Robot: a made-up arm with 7 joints.
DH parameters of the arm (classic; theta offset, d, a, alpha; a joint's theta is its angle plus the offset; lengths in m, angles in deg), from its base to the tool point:
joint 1: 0 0.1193 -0.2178 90
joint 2: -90 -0.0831 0.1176 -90
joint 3: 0 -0.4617 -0.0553 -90
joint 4: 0 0.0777 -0.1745 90
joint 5: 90 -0.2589 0.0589 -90
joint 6: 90 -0.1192 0.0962 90
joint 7: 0 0.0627 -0.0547 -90
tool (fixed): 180 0.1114 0 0
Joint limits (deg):
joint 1: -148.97..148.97
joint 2: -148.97..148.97
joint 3: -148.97..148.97
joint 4: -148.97..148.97
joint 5: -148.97..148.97
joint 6: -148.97..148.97
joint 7: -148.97..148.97
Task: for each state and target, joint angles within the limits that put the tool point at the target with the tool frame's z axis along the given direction. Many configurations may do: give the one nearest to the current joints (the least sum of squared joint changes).
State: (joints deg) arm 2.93 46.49 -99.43 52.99 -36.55 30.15 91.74
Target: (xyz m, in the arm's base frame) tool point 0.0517 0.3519 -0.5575 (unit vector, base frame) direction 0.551 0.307 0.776
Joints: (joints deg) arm 2.95 89.66 -86.62 28.61 -6.05 42.07 49.80
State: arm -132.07 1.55 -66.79 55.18 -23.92 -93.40 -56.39
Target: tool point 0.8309 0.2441 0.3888 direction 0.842 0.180 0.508
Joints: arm -132.15 -24.90 -49.68 87.56 -61.43 -57.27 -102.74
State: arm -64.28 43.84 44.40 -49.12 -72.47 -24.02 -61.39
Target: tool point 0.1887 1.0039 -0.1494 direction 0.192 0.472 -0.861
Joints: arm -90.67 -6.02 16.42 -39.83 -83.01 -27.04 -97.65
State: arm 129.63 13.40 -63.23 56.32 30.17 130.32 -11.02
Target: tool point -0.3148 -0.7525 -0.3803 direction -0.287 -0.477 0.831
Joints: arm 96.53 39.43 -65.82 17.51 48.17 114.67 3.91
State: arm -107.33 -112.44 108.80 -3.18 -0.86 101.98 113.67
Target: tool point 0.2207 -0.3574 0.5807 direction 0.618 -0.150 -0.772
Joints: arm -81.34 -145.16 92.54 -15.48 -5.97 85.19 125.67
